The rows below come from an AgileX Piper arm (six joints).
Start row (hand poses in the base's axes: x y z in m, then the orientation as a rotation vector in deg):
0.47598, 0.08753, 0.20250, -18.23, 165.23, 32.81
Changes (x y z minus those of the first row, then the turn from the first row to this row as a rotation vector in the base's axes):
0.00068, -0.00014, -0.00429, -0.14, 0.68, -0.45
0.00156, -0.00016, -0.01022, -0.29, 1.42, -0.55
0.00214, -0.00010, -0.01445, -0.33, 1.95, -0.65
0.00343, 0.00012, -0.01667, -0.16, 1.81, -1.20
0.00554, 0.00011, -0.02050, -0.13, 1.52, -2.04
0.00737, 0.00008, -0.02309, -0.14, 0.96, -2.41
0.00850, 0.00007, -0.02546, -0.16, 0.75, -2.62
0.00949, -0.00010, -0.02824, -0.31, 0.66, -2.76
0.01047, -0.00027, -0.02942, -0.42, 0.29, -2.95
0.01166, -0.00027, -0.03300, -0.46, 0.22, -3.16
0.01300, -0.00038, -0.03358, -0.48, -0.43, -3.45
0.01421, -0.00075, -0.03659, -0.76, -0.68, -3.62
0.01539, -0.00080, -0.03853, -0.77, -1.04, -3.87
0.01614, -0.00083, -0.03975, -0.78, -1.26, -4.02
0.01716, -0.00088, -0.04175, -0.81, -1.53, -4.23
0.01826, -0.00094, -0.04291, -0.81, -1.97, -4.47
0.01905, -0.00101, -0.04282, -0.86, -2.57, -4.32
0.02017, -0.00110, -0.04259, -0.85, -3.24, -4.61
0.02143, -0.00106, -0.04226, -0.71, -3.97, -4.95
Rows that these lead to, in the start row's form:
0.47666, 0.08739, 0.19821, -17.46, 165.93, 32.75
0.47754, 0.08737, 0.19228, -17.18, 166.69, 32.76
0.47812, 0.08743, 0.18805, -16.93, 167.21, 32.85
0.47941, 0.08765, 0.18583, -16.13, 167.01, 32.96
0.48152, 0.08764, 0.18200, -14.95, 166.70, 32.76
0.48335, 0.08761, 0.17941, -14.53, 166.15, 32.50
0.48448, 0.08760, 0.17704, -14.27, 165.95, 32.37
0.48547, 0.08743, 0.17426, -14.11, 165.92, 32.10
0.48645, 0.08726, 0.17308, -13.93, 165.60, 31.80
0.48764, 0.08726, 0.16950, -13.64, 165.54, 31.68
0.48898, 0.08715, 0.16892, -13.37, 164.91, 31.40
0.49019, 0.08678, 0.16591, -13.21, 164.77, 30.89
0.49137, 0.08673, 0.16397, -12.93, 164.42, 30.72
0.49212, 0.08670, 0.16275, -12.77, 164.21, 30.61
0.49314, 0.08665, 0.16075, -12.53, 163.95, 30.45
0.49424, 0.08659, 0.15959, -12.28, 163.52, 30.27
0.49503, 0.08652, 0.15968, -12.63, 162.97, 30.05
0.49615, 0.08643, 0.15991, -12.36, 162.31, 29.80
0.49741, 0.08647, 0.16024, -12.01, 161.55, 29.72

